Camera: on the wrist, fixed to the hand. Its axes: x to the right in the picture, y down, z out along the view.
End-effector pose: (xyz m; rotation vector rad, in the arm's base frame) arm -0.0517 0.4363 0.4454 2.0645 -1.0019 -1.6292
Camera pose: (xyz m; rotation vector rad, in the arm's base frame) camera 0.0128 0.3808 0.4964 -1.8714 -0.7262 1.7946
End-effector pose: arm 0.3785 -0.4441 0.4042 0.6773 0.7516 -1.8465
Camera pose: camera 0.4325 -0.4016 0.3326 0.4309 -1.3050 2.6587
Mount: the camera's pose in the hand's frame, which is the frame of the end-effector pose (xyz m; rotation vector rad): 0.0087 0.0506 -0.0849 -0.2351 -0.2609 -1.4546
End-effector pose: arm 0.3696 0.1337 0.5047 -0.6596 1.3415 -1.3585
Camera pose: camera 0.3045 0.1652 0.4367 -2.1282 0.6915 -2.0590
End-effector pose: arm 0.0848 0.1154 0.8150 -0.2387 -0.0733 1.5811
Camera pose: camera 0.0519 0.1139 0.7214 -0.0953 -0.5126 0.1379
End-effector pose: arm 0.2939 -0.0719 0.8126 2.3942 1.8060 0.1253
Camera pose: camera 0.3316 -0.0720 0.9044 0.5041 2.6160 -0.1261
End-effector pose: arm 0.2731 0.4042 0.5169 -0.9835 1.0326 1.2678
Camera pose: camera 0.2181 0.3275 0.4863 -1.2868 -0.1745 0.2408
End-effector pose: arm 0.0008 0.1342 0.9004 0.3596 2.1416 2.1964
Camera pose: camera -0.0186 0.0509 0.9507 -0.6804 1.1804 1.3156
